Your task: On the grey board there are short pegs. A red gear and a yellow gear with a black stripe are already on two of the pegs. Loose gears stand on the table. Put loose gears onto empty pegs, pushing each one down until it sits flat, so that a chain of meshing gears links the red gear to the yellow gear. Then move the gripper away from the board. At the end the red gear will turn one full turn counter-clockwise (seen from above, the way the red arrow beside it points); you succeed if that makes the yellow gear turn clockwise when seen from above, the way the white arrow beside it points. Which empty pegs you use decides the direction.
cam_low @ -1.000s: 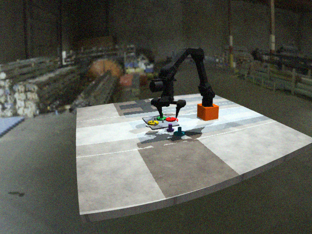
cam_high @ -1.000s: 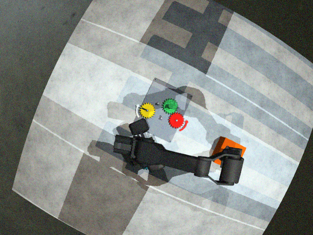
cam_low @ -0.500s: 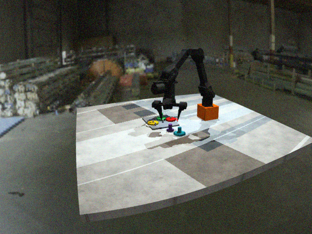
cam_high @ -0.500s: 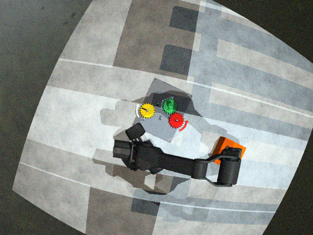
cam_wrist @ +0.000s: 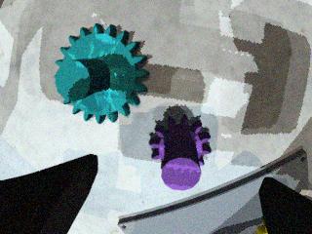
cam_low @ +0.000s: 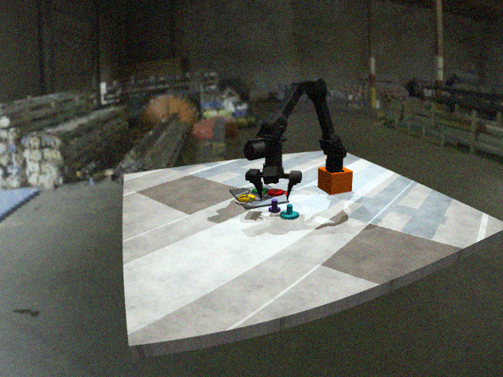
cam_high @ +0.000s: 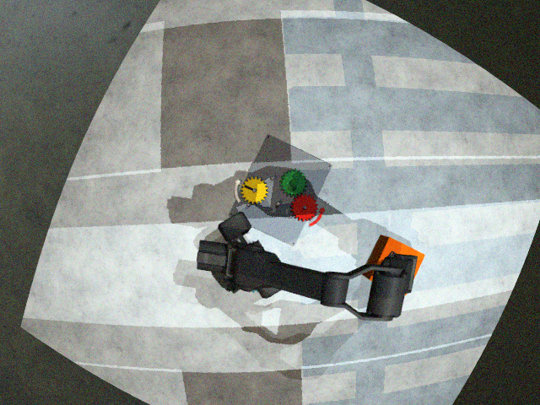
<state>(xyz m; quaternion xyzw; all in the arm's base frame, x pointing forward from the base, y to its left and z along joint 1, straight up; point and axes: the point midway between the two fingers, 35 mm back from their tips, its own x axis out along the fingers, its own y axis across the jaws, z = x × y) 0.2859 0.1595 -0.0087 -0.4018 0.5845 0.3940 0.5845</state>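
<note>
Right now my gripper tip is 3 cm above the purple gear. Also, from my gripper tip: red gear (15 cm to the right, 3 cm below, 3 cm behind); then yellow gear (11 cm to the right, 8 cm ahead, 3 cm below); then teal gear (6 cm to the left, 4 cm behind, 3 cm below).
</note>
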